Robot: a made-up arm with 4 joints. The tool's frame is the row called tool.
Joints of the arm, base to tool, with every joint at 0 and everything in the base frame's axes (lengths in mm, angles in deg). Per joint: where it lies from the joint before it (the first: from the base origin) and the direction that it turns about. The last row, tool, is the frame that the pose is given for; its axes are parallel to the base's.
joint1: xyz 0 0 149.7 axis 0 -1 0
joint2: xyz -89.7 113 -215.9 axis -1 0 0
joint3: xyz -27.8 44.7 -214.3 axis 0 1 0
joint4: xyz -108.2 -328.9 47.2 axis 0 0 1
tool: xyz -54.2 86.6 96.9
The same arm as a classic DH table. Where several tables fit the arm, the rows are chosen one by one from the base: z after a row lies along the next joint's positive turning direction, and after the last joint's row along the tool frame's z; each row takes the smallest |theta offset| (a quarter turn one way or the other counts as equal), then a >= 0, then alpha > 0; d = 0 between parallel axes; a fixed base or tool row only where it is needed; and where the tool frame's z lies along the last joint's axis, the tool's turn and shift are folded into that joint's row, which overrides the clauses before.
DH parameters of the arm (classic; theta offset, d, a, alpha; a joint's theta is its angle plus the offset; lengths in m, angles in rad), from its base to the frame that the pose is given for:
base (fixed): 0.0000 0.1497 0.0000 1.5708
joint1: -1.5708 -0.1130 0.2159 1.5708
joint2: 0.0000 0.1175 0.2143 1.5708
joint3: 1.5708 -0.2842 0.1082 -1.5708
joint4: -1.0116 0.0000 0.1022 0.0000
tool (fixed): -2.1300 0.1441 0.0000 0.0000

